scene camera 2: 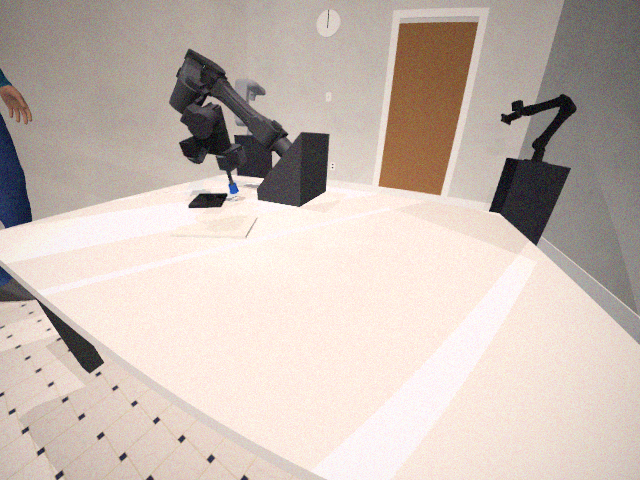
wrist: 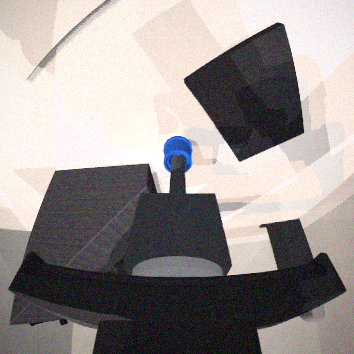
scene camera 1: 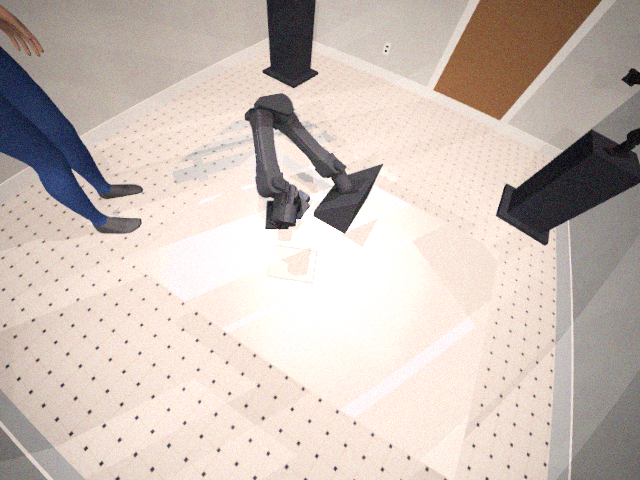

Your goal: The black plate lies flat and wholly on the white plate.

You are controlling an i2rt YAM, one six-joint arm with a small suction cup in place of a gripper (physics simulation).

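Pixels of known places: hand, tool point: (scene camera 2: 234, 191) (wrist: 177, 148); arm's base, link origin: (scene camera 2: 294, 159) (wrist: 111, 268) (scene camera 1: 347, 188).
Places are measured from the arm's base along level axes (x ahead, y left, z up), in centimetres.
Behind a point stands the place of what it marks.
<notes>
The black plate (scene camera 2: 207, 200) @[x 23.6, y -17.8, z -12.1 cm] (wrist: 255, 95) @[x 23.3, y -18.5, z -12.1 cm] lies flat on the table, apart from the white plate, behind it in the scene camera 2 view. In the scene camera 1 view the arm covers most or all of it. The thin white plate (scene camera 1: 278, 272) @[x 41.4, y -2.0, z -12.5 cm] (scene camera 2: 214, 227) @[x 37.0, y 1.2, z -12.5 cm] lies flat on the table with nothing on it; its edge shows at the upper left of the wrist view. My gripper, a blue suction cup (scene camera 2: 233, 189) (wrist: 178, 154), is open and holds nothing. It hangs low over the table beside the black plate, to its right in the scene camera 2 view, not touching it.
The dark wedge-shaped arm base (scene camera 1: 341, 206) @[x 10.9, y 3.6, z 2.4 cm] (scene camera 2: 302, 170) @[x 9.2, y 8.8, z -2.0 cm] (wrist: 85, 215) @[x 11.3, y 0.6, z -5.1 cm] stands close to the cup. A person (scene camera 1: 56, 134) stands beyond the table at the left. Another arm (scene camera 2: 555, 116) stands on a dark pedestal (scene camera 2: 535, 193) at the right.
</notes>
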